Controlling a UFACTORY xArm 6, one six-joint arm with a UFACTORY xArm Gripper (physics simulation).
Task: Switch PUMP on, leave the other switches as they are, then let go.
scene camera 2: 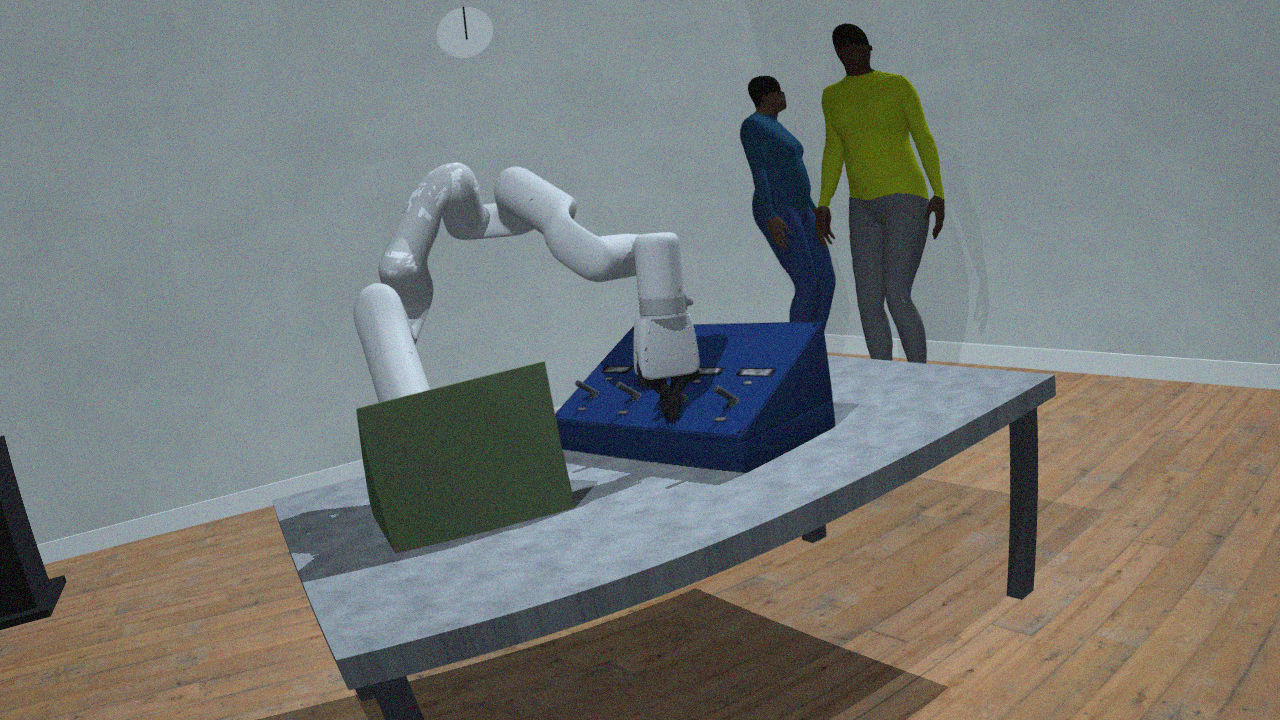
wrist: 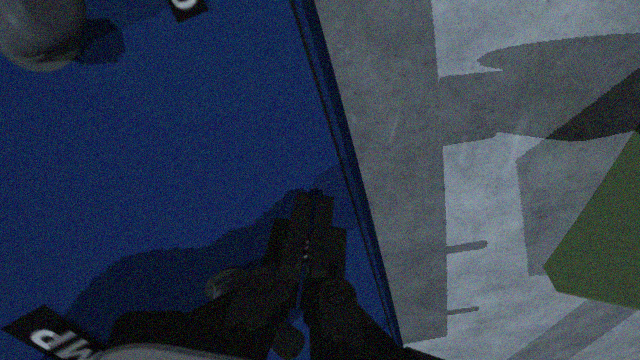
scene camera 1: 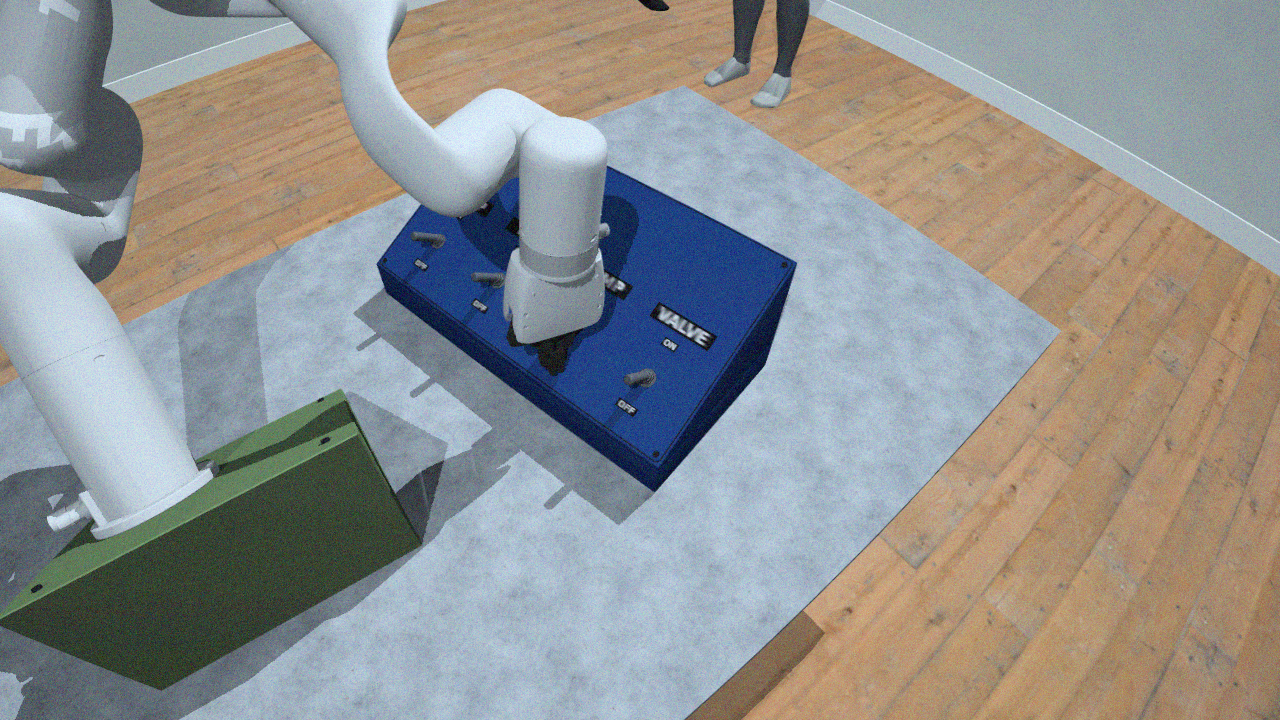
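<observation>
The blue switch panel slopes down to its front edge. My gripper is shut and empty, its fingertips low over the panel's lower part, near the front edge. The PUMP label is partly covered. The PUMP switch shows as a rounded part beside the fingers in the wrist view; its lever is hidden, so I cannot tell its position or whether a finger touches it. The VALVE switch stands apart from the fingers, leaning toward its OFF label.
Two more switches stand on the panel's other side, with OFF labels below them. A green box stands by the arm's base on the grey table. Two people stand beyond the table.
</observation>
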